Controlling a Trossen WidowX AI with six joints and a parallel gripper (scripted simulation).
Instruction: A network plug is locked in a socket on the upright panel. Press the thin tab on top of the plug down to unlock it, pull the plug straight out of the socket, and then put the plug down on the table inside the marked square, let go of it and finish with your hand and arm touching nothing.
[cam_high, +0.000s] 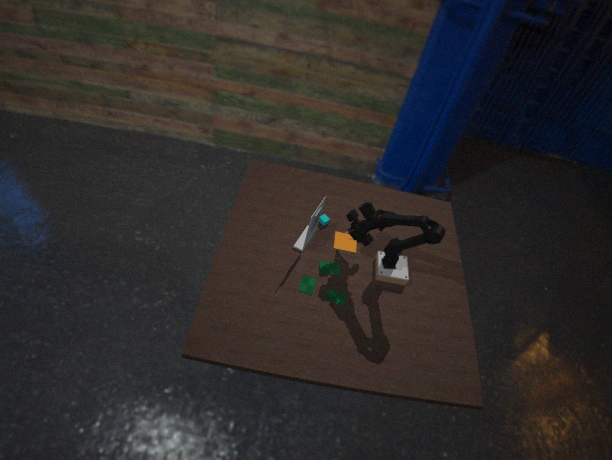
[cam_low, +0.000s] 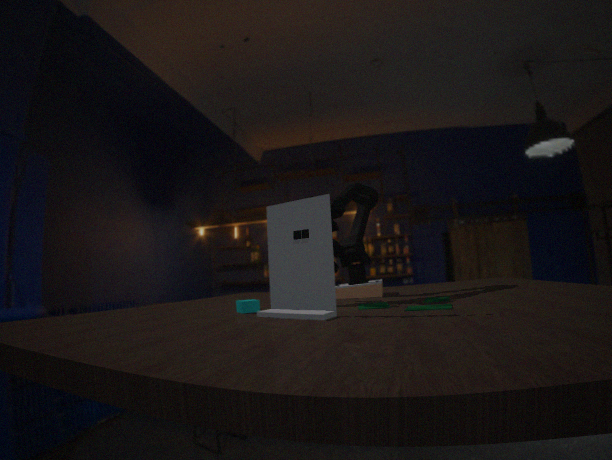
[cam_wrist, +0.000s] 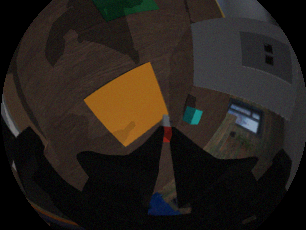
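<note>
Right now my gripper tip is 8 cm above the orange marked square. Also, from my gripper tip: teal block (13 cm to the right, 10 cm ahead, 7 cm below); then grey upright panel (20 cm ahead, 3 cm above, 1 cm to the left); then plug (right at my gripper tip).
</note>
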